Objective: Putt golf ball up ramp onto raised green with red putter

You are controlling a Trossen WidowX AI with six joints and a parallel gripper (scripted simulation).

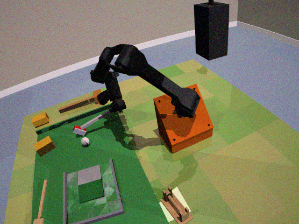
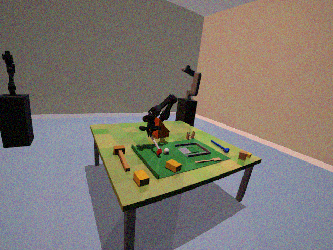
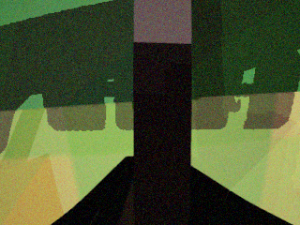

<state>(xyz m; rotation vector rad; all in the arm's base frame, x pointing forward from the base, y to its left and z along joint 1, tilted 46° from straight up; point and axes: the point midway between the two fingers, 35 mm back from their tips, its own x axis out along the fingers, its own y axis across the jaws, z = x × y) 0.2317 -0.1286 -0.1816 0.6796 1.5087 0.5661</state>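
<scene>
Now: the red putter 120 mm ahead of my gripper tip. Also, from my gripper tip: wooden stand (520 mm to the left, 40 mm below, 30 mm behind); dark green mat (250 mm ahead, 190 mm to the left, 70 mm below); white golf ball (210 mm ahead, 60 mm to the left, 50 mm below).
</scene>
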